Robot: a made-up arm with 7 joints.
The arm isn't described. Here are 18 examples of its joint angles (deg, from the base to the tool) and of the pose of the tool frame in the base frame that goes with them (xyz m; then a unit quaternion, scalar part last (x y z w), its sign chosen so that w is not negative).
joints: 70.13 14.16 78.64 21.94 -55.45 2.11 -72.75
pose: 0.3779 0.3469 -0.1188 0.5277 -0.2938 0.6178 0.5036
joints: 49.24 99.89 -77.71 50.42 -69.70 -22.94 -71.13
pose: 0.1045 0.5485 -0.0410 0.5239 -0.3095 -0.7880 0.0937
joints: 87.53 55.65 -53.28 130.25 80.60 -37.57 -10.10
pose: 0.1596 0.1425 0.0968 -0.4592 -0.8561 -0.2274 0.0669
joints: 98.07 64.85 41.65 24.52 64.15 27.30 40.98
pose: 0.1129 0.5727 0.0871 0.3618 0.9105 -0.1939 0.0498
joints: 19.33 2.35 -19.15 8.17 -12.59 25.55 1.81
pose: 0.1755 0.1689 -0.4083 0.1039 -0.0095 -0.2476 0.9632
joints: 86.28 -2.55 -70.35 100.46 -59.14 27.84 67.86
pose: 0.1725 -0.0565 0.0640 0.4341 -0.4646 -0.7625 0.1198
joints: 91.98 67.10 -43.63 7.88 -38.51 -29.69 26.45
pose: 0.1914 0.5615 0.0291 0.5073 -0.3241 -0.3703 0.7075
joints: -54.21 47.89 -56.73 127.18 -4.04 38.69 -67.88
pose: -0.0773 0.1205 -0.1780 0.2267 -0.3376 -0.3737 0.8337
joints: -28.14 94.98 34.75 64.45 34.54 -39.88 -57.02
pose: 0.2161 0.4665 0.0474 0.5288 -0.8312 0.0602 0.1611
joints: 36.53 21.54 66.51 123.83 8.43 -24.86 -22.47
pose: 0.0737 0.3560 0.0267 -0.4324 0.7916 -0.3473 0.2565
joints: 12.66 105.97 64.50 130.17 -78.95 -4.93 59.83
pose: 0.0355 0.1878 0.1826 0.9768 0.0476 -0.2045 0.0421
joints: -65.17 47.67 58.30 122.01 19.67 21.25 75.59
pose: 0.0921 0.3443 -0.0688 -0.1809 -0.2560 -0.4600 0.8308
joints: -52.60 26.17 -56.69 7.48 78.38 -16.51 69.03
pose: -0.3151 0.3348 -0.2613 -0.3398 0.1645 0.1780 0.9087
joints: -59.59 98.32 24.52 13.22 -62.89 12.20 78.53
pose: 0.0971 0.5931 0.0023 0.2418 0.7259 -0.1289 0.6308
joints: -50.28 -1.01 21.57 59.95 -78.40 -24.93 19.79
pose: -0.1398 0.2276 -0.3536 -0.0932 -0.0517 -0.5711 0.8139
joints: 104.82 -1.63 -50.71 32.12 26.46 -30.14 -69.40
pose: 0.3749 0.0563 0.1782 0.0667 -0.9347 0.3179 0.1442
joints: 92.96 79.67 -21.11 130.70 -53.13 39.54 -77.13
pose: 0.0653 0.2198 0.1641 -0.5765 0.3469 -0.3635 0.6443
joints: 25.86 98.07 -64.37 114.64 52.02 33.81 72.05
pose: 0.1530 0.3103 -0.1111 -0.4280 0.0597 -0.3958 0.8103
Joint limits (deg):
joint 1: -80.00..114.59
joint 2: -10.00..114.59
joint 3: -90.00..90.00
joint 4: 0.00..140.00
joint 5: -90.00..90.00
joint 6: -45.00..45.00
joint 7: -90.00..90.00
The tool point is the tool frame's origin. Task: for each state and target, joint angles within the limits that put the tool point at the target. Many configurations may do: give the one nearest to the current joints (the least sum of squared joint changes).
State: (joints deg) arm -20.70 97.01 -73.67 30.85 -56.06 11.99 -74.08
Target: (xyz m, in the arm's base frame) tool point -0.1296 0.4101 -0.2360
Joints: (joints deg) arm -33.47 78.07 -84.04 69.30 -56.06 11.99 -74.08
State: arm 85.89 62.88 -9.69 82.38 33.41 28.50 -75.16
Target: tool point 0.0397 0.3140 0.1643
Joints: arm 73.99 48.85 32.08 118.55 33.41 28.50 -75.16
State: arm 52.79 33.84 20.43 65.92 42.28 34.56 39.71
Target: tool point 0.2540 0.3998 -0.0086
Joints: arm 38.65 33.41 29.24 77.10 42.28 34.56 39.71
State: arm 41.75 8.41 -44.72 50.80 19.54 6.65 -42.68
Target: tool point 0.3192 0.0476 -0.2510
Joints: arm 38.57 -1.55 -47.89 37.72 19.54 6.65 -42.68
